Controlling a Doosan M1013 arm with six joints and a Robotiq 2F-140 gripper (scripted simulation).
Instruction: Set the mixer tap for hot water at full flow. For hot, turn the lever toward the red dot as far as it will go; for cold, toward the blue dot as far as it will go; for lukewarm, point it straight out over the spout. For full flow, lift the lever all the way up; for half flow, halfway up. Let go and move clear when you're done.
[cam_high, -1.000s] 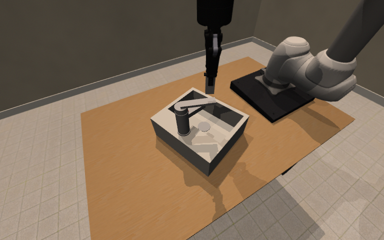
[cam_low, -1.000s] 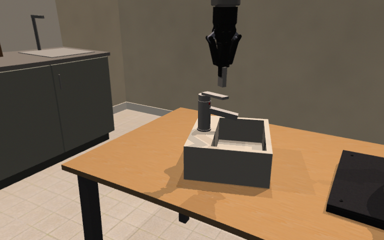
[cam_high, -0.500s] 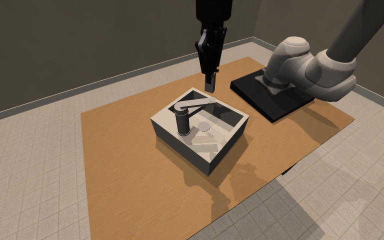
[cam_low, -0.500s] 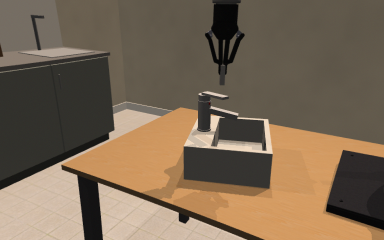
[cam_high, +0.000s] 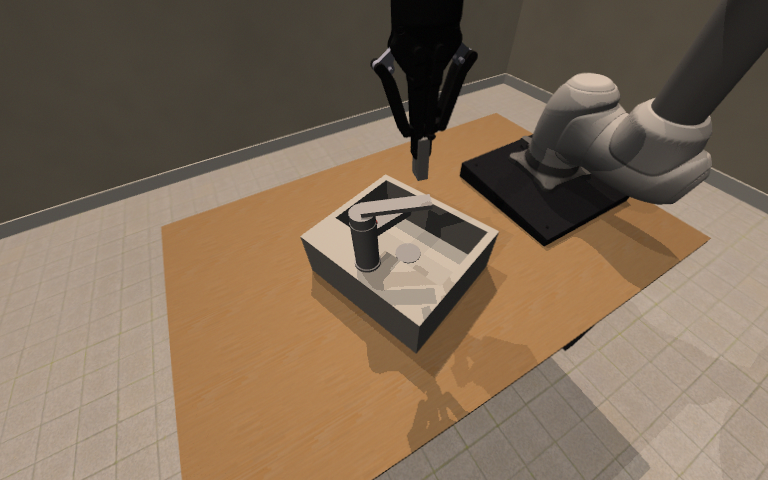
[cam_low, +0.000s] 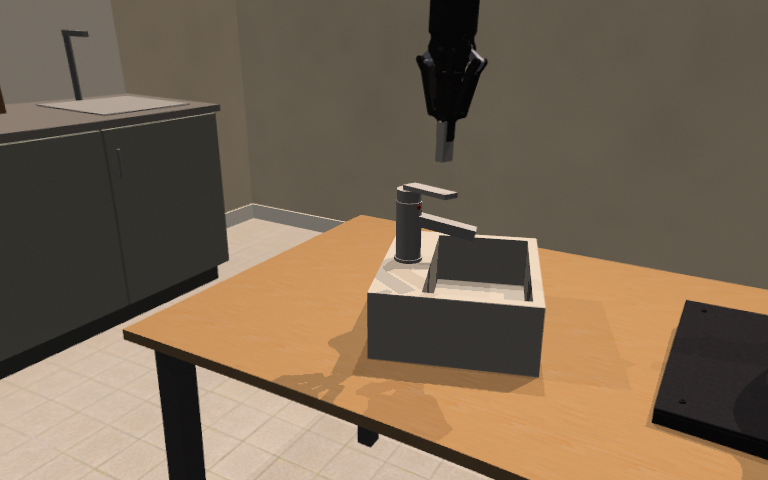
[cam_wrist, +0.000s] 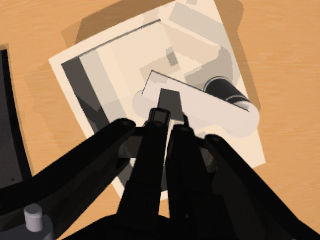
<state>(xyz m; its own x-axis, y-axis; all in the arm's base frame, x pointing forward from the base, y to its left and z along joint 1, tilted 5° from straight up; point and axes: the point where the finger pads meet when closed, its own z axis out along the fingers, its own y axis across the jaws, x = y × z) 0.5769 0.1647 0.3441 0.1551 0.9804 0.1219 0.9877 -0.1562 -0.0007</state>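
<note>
Now: the flat lever 30 mm ahead of my hand, 10 mm to the right of it and 90 mm below it. Also, from my hand: grey mixer tap: 60 mm ahead, 30 mm to the right, 140 mm below; then square sink basin: 20 mm behind, 80 mm to the right, 330 mm below.
</note>
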